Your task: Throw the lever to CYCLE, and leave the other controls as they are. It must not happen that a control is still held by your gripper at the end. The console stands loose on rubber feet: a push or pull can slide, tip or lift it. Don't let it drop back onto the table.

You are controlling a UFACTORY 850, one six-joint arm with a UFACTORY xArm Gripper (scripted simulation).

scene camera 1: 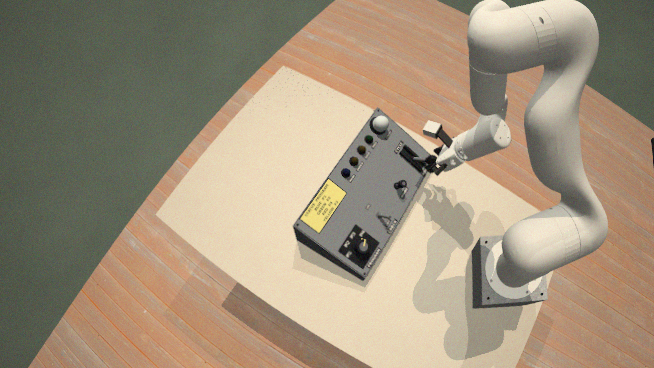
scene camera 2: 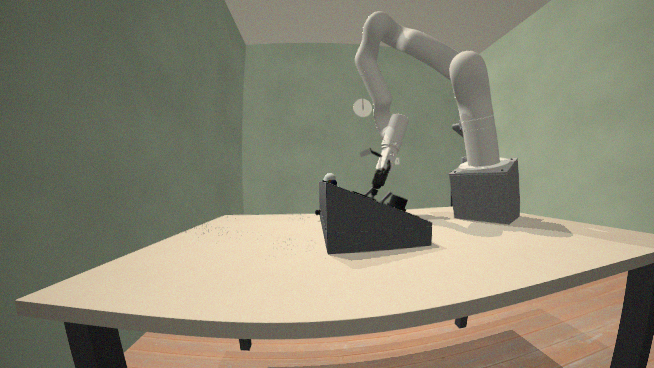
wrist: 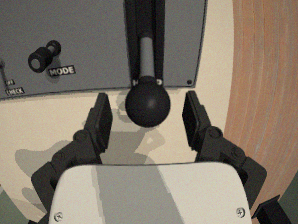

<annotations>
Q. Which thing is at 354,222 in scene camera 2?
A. A grey console.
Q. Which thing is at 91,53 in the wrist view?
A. A grey console.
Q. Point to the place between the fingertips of the gripper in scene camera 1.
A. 432,161
</annotations>
